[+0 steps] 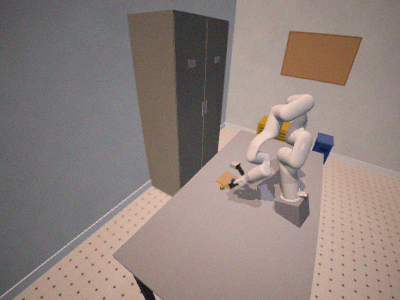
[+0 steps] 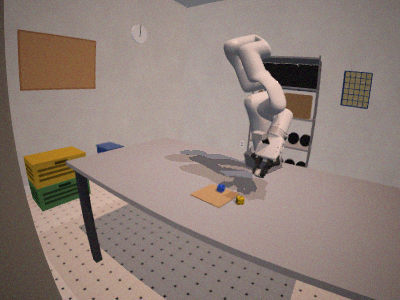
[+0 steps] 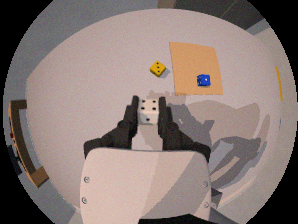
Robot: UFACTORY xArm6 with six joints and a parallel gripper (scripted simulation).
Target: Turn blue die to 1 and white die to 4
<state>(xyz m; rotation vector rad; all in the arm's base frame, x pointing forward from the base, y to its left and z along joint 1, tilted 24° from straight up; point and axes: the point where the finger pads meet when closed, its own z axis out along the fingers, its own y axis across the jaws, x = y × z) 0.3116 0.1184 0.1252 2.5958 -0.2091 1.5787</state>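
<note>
Right now my hand is 1 cm above the white die. From my hand the other things lie so: blue die (14 cm to the right, 10 cm below, 5 cm ahead); then yellow die (10 cm below, 8 cm ahead, 3 cm to the right); then tan mat (14 cm to the right, 11 cm below, 9 cm ahead).
</note>
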